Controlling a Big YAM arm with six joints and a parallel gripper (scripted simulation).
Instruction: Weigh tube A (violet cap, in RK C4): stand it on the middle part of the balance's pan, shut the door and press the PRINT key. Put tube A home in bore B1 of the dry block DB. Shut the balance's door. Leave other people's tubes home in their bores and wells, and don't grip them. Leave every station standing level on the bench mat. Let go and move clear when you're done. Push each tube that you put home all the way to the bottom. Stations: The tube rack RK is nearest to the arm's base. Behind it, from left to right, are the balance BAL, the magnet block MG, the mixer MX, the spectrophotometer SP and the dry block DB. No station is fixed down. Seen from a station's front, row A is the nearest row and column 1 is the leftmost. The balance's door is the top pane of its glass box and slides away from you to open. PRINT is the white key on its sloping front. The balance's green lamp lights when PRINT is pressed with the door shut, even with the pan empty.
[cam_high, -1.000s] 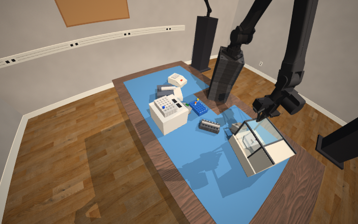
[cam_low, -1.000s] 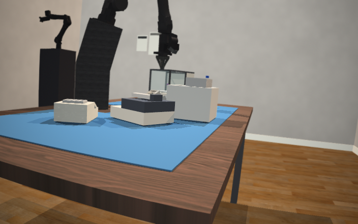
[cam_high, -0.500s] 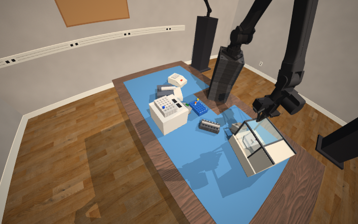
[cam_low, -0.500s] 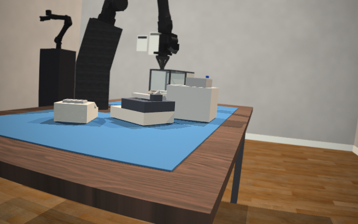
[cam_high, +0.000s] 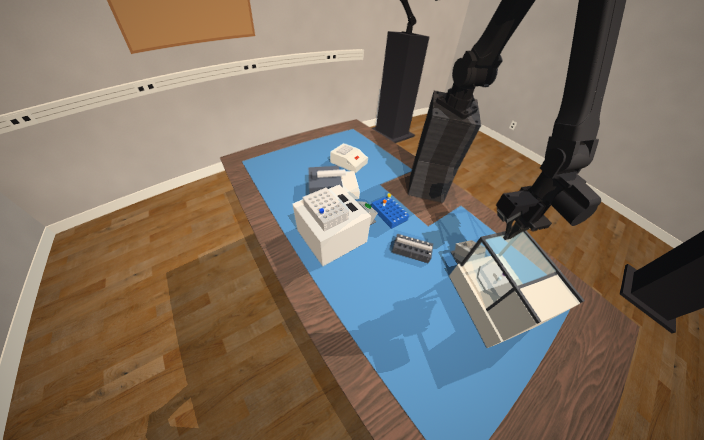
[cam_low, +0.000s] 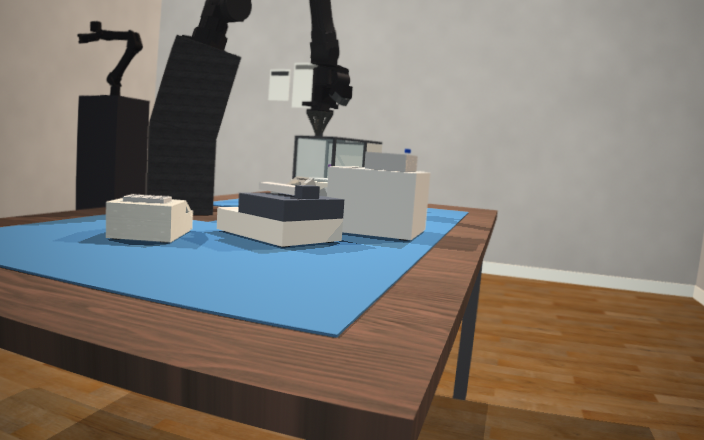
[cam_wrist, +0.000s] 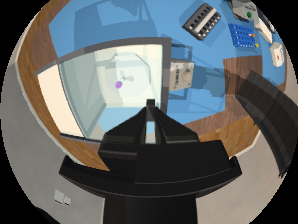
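My hand is 30 mm to the right of the balance door, 10 mm short of it and 10 mm above it. From my hand the other things lie so: blue rack RK: 380 mm to the right, 210 mm below, 40 mm ahead; then round white print key: 150 mm below, 80 mm to the right, 40 mm behind; then dark magnet block: 200 mm to the right, 200 mm below, 100 mm ahead.
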